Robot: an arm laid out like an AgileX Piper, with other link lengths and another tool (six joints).
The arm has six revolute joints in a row. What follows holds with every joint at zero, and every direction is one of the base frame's.
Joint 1 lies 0.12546 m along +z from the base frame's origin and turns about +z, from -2.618 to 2.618 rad.
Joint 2 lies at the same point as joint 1 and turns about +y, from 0 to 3.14 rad.
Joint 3 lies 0.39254 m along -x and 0.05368 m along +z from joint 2 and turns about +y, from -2.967 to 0 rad.
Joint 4 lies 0.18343 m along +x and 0.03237 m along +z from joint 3 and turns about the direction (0.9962, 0, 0.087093), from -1.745 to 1.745 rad.
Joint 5 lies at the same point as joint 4 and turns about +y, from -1.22 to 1.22 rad.
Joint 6 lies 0.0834 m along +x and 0.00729 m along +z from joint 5 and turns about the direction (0.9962, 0, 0.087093), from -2.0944 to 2.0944 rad.
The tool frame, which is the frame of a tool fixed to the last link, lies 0.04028 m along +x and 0.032 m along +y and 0.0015 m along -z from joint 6; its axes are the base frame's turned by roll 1.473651, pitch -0.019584 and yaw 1.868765 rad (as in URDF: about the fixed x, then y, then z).
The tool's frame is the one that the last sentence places.
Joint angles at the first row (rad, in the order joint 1, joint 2, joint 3, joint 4, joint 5, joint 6):
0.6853 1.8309 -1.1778 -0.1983 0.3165 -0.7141
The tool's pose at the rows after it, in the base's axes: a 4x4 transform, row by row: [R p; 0 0 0 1], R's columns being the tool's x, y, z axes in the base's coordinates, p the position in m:
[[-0.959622 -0.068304 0.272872 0.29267], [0.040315 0.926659 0.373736 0.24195], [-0.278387 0.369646 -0.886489 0.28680], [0 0 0 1]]
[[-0.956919 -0.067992 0.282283 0.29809], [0.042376 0.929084 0.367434 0.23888], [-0.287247 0.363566 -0.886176 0.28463], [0 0 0 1]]
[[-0.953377 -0.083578 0.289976 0.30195], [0.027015 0.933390 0.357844 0.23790], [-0.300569 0.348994 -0.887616 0.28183], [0 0 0 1]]
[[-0.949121 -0.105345 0.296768 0.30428], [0.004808 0.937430 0.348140 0.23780], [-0.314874 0.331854 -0.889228 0.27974], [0 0 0 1]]
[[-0.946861 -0.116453 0.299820 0.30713], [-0.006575 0.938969 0.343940 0.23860], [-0.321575 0.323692 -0.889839 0.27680], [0 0 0 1]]
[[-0.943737 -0.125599 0.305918 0.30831], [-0.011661 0.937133 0.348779 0.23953], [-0.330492 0.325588 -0.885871 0.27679], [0 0 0 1]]
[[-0.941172 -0.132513 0.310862 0.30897], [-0.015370 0.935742 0.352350 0.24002], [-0.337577 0.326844 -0.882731 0.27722], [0 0 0 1]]
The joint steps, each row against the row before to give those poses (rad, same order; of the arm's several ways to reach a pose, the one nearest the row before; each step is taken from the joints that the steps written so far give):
-0.0132 0.0140 0.0000 -0.0224 -0.0123 0.0000
-0.0136 0.0071 0.0000 -0.0138 -0.0108 0.0000
-0.0048 0.0086 0.0000 -0.0254 -0.0107 0.0000
0.0000 0.0063 0.0000 -0.0287 -0.0081 0.0001
-0.0013 0.0096 -0.0013 -0.0147 -0.0095 -0.0001
0.0000 0.0017 0.0000 -0.0062 -0.0117 0.0000
0.0000 0.0000 0.0000 -0.0050 -0.0077 0.0000

